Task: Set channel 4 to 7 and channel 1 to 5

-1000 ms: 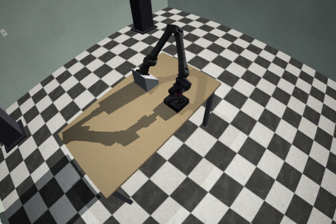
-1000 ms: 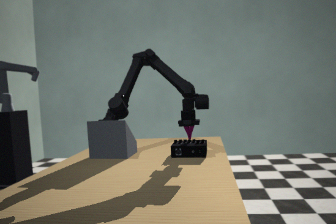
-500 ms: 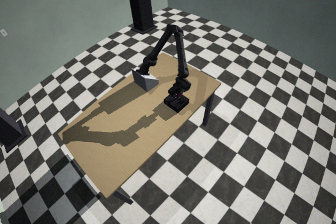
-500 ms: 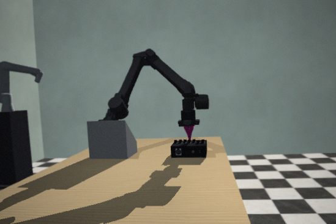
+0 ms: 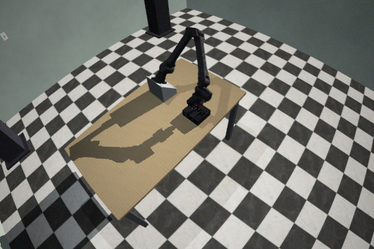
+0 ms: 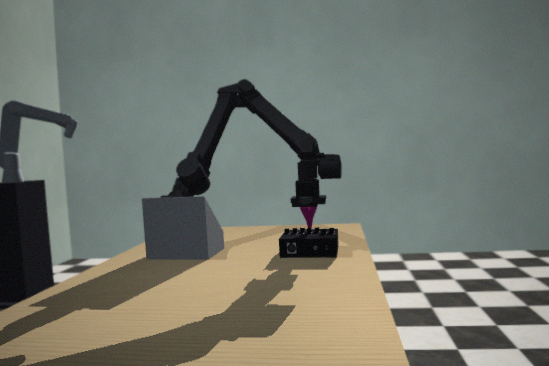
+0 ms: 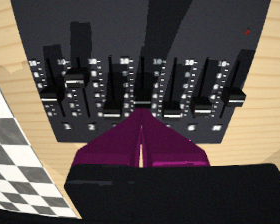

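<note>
Now: the channel 4 fader cap 1 cm to the right of my hand. Also, from my hand: channel 1 fader cap 7 cm ahead, 2 cm to the right; channel 2 fader cap 4 cm ahead, 3 cm to the right; channel 3 fader cap 2 cm ahead.
</note>
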